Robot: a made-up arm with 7 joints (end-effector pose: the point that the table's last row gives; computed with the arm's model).
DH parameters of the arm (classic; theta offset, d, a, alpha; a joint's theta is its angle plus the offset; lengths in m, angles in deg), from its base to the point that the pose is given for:
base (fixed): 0 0 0 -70
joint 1: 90 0 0 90
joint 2: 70 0 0 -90
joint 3: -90 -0.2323 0.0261 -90
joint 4: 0 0 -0.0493 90
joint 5: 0 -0.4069 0 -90
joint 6: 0 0 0 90
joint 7: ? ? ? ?
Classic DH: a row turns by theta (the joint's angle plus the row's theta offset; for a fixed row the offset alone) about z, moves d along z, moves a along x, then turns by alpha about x.
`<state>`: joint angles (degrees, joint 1 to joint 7).
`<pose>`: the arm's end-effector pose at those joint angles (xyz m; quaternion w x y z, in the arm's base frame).
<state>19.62 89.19 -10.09 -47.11 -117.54 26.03 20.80</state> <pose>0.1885 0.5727 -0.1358 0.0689 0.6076 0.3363 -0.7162</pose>
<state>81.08 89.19 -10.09 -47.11 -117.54 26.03 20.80</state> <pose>-0.1941 0.5715 -0.1327 0.0229 0.1196 0.4284 -0.8954</pose>
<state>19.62 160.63 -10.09 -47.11 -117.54 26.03 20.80</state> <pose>0.4003 0.2695 0.3861 0.4327 -0.5451 -0.5596 0.4500</pose>
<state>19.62 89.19 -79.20 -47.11 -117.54 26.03 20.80</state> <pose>-0.1034 0.5384 -0.2853 0.0894 -0.0915 -0.2691 0.9546</pose>
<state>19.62 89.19 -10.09 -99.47 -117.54 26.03 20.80</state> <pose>0.3545 0.2592 -0.2066 0.0811 -0.6778 0.0852 0.7258</pose>
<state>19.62 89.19 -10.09 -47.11 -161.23 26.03 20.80</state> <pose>0.1885 0.5727 -0.1358 0.2488 -0.4205 -0.4020 0.7744</pose>
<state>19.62 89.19 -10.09 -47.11 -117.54 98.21 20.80</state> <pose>0.1885 0.5727 -0.1358 0.2566 -0.8998 -0.1599 0.3145</pose>
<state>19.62 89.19 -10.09 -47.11 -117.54 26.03 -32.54</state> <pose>0.1885 0.5727 -0.1358 0.2599 -0.3920 -0.5733 0.6709</pose>
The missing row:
joint 7: 0 0 0 0
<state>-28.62 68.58 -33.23 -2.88 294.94 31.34 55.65</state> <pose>0.2007 0.5801 -0.1852 0.6109 0.7792 0.0181 -0.1393</pose>
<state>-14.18 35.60 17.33 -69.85 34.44 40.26 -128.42</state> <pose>0.4531 0.3033 -0.1761 0.5361 0.4343 -0.1675 -0.7042</pose>
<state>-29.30 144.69 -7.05 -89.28 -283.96 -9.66 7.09</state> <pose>0.3157 0.1424 0.3862 0.3998 0.3715 -0.7687 -0.3336</pose>
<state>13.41 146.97 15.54 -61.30 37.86 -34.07 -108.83</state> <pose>0.4203 0.2068 0.3626 0.3628 -0.7451 -0.1152 0.5477</pose>
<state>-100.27 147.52 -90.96 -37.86 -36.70 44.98 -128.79</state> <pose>-0.1643 0.5822 0.1759 0.3507 -0.0114 0.8780 -0.3255</pose>
